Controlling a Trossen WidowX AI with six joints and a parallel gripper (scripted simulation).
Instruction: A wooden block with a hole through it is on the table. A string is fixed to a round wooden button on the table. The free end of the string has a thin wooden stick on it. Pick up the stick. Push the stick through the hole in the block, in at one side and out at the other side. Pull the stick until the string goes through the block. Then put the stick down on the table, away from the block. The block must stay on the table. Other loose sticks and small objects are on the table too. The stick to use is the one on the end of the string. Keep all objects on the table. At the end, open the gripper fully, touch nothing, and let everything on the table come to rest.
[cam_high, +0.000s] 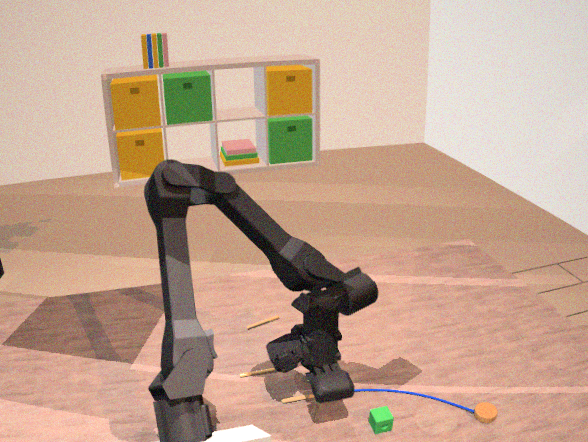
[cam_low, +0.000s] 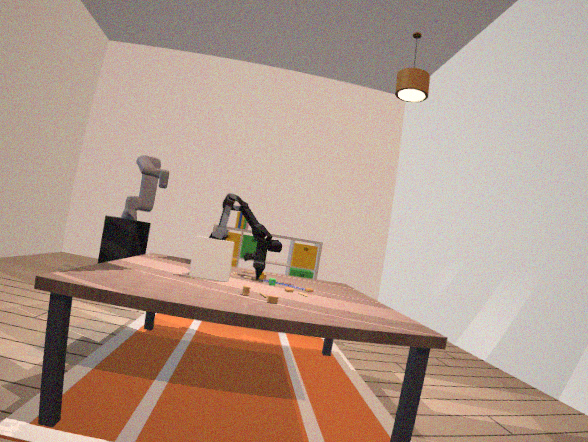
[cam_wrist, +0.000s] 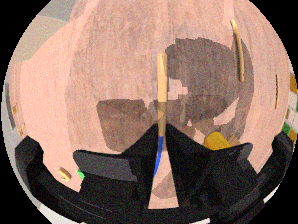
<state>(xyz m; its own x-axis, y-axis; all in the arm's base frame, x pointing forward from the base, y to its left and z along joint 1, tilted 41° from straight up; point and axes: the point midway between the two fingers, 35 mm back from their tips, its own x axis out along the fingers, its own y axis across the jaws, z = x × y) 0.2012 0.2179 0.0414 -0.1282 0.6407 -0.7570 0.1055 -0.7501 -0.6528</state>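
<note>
Right now my gripper tip is 7 cm to the right of the yellow cylinder, 2 cm below it and 1 cm short of it. The rest, counted from my gripper tip: green block: 9 cm to the right, 9 cm ahead, 1 cm above; orange disc: 22 cm to the right, 18 cm ahead, 1 cm above; thin wooden stick: 2 cm behind.
</note>
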